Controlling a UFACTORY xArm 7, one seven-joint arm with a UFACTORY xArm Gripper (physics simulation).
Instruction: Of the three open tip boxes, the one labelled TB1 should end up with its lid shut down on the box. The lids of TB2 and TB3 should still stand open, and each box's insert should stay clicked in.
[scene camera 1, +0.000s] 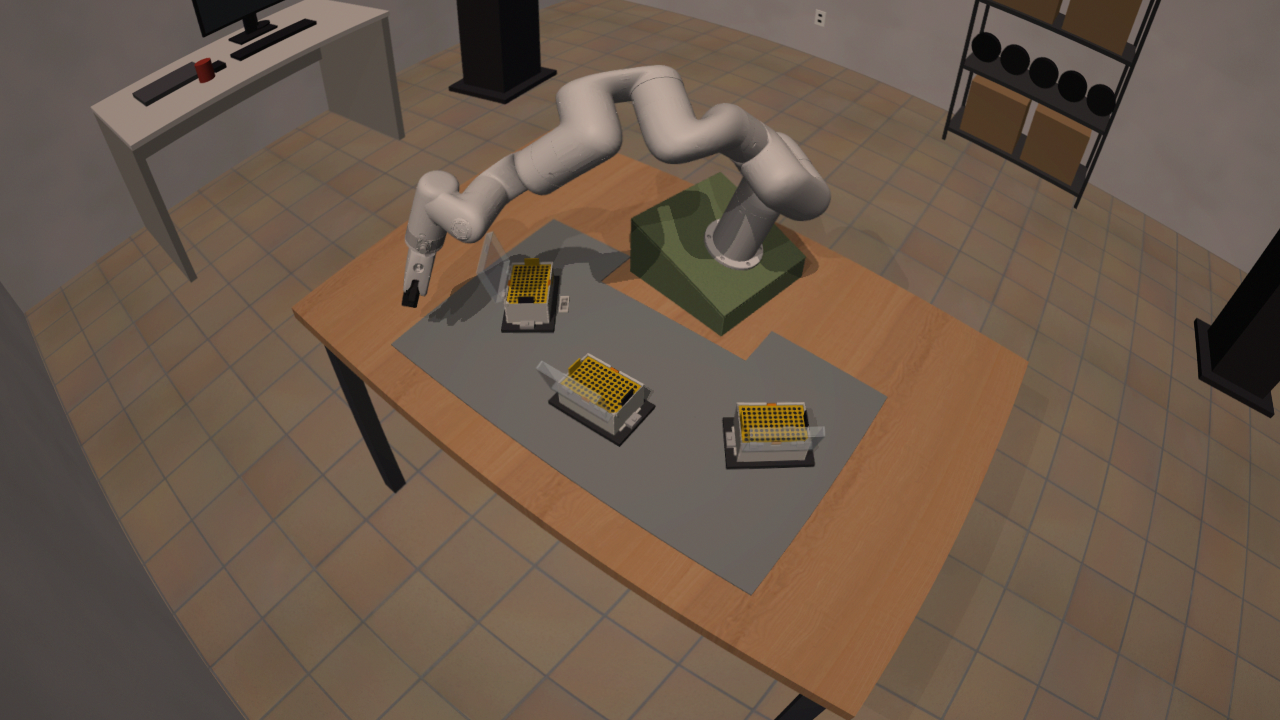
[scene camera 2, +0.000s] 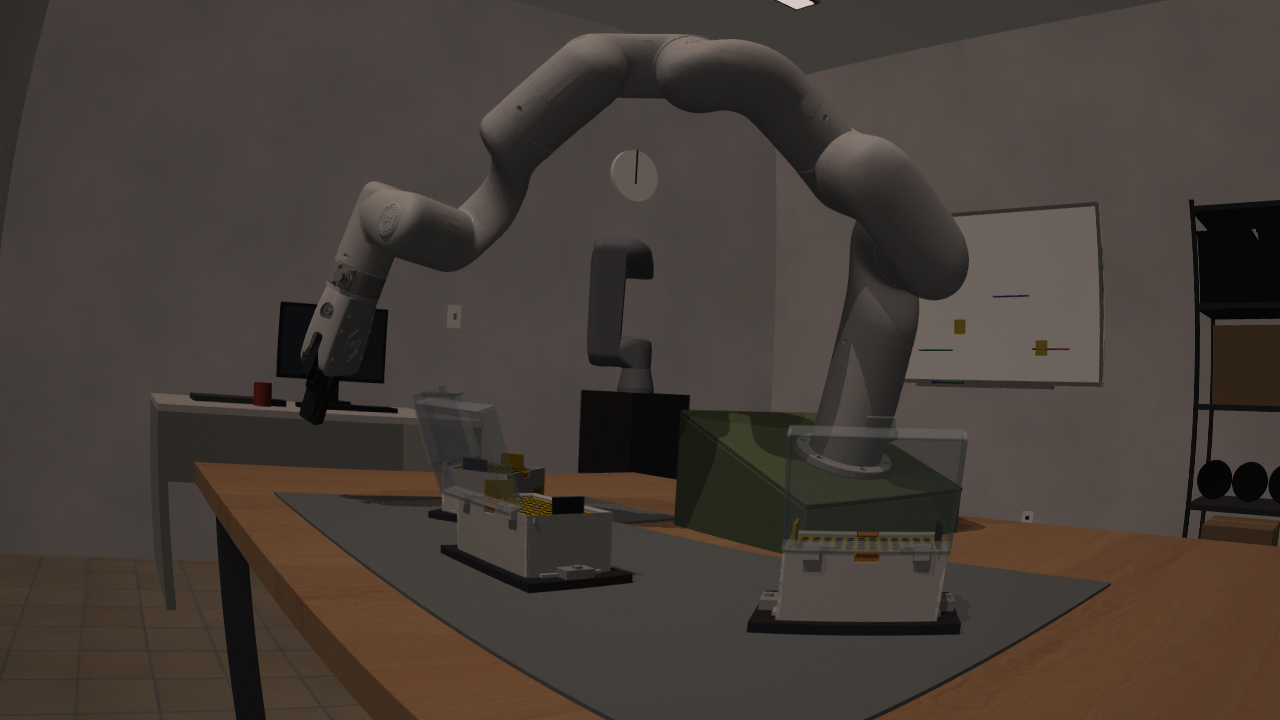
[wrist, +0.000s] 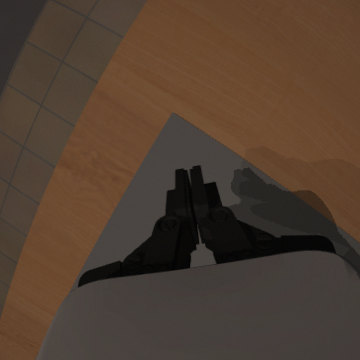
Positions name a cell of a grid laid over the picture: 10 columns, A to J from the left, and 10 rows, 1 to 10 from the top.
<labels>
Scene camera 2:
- clear lid: D7
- clear lid: G7
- grey mat: F9
</labels>
